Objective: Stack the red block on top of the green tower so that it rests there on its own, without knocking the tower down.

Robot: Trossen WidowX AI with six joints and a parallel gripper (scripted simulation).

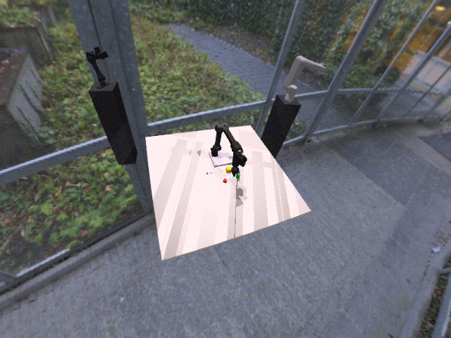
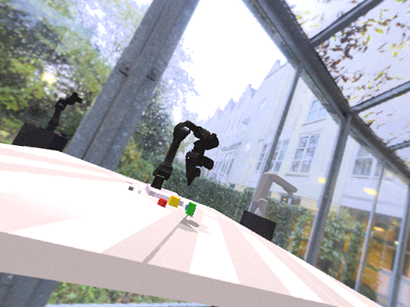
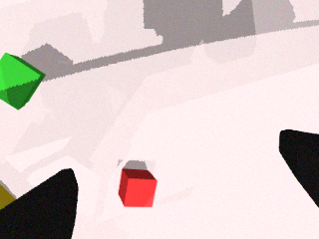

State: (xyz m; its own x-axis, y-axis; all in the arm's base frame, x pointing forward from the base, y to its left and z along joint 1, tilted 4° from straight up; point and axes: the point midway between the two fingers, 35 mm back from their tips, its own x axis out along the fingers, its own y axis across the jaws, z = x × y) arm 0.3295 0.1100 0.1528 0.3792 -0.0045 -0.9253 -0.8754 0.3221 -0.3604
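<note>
Now: the red block 20 mm behind my gripper tip, 60 mm to the right of it and 120 mm below it. Also, from my gripper tip: purple block 120 mm behind, 80 mm to the left, 110 mm below; blue block 170 mm behind, 80 mm to the left, 120 mm below; yellow block 140 mm behind, 10 mm to the right, 110 mm below.
</note>
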